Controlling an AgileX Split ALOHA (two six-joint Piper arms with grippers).
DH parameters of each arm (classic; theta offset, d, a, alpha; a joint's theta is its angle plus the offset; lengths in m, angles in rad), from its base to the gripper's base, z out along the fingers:
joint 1: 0 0.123 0 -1.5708
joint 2: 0.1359 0 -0.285 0
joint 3: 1.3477 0 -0.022 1.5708
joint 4: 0 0.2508 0 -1.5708
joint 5: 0 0 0.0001 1.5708
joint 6: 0 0.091 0 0
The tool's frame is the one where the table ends.
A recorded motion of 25 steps. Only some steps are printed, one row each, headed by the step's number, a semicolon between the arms.
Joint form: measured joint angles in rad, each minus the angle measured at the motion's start. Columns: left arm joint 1, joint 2, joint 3, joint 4, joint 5, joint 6; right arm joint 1, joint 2, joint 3, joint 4, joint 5, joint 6.
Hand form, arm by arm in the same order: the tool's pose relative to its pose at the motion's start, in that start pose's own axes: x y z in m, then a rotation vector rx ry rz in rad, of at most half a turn. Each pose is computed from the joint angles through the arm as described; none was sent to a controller.
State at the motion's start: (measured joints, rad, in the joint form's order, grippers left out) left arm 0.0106 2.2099 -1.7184 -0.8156 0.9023 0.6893; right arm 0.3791 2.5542 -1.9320 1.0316 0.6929 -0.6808
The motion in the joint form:
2: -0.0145 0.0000 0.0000 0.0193 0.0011 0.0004; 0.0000 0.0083 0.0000 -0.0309 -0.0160 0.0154
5: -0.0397 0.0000 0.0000 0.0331 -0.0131 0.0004; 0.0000 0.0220 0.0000 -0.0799 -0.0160 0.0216
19: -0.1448 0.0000 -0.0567 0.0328 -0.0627 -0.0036; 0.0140 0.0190 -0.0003 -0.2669 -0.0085 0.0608
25: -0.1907 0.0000 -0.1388 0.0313 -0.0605 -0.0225; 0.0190 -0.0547 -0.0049 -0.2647 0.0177 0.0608
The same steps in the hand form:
2: 0.0010 -0.0048 0.0036 -0.0039 0.0171 0.0231; 0.0024 -0.0047 0.0027 0.0268 0.0065 -0.0041
5: 0.0010 -0.0135 0.0098 -0.0088 0.0242 0.0507; 0.0082 -0.0109 0.0071 0.0532 0.0371 -0.0286
19: -0.0133 -0.0599 0.0262 0.0127 -0.0175 0.1546; 0.0153 -0.0127 0.0085 0.1353 0.1188 -0.1465
25: -0.0300 -0.0889 0.0233 0.0395 -0.0669 0.2101; -0.0045 0.0126 -0.0149 0.1098 0.0753 -0.1853

